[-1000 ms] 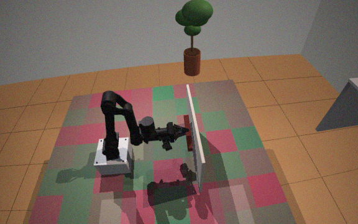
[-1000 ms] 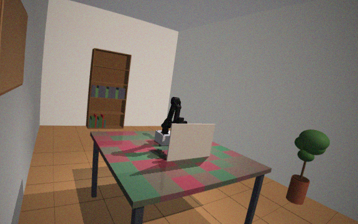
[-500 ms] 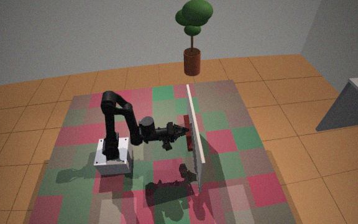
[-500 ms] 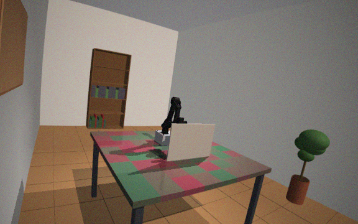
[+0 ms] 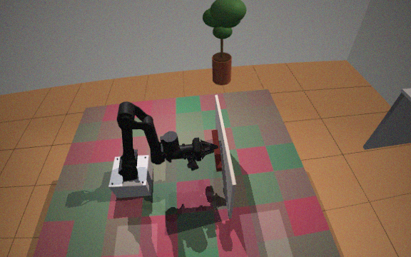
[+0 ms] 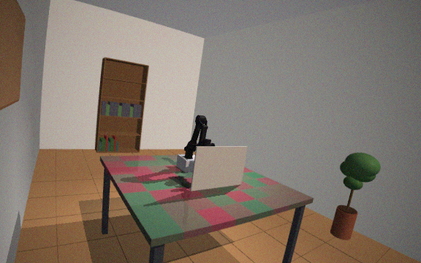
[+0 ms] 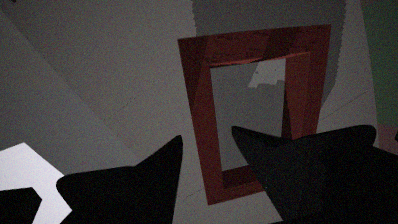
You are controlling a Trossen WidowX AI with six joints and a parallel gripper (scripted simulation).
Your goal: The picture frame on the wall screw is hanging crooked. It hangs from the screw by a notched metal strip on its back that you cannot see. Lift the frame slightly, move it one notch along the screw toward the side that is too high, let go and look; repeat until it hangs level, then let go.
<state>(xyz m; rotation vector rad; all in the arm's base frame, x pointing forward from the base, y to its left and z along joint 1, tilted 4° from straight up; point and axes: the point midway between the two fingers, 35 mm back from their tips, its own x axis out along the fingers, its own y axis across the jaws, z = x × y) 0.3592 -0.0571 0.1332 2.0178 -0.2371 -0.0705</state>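
Now: the picture frame 5 cm below my gripper tip, 2 cm to the left of it and 1 cm ahead of it. From my gripper tip the other things lie so: wall panel (6 cm below, 2 cm ahead).
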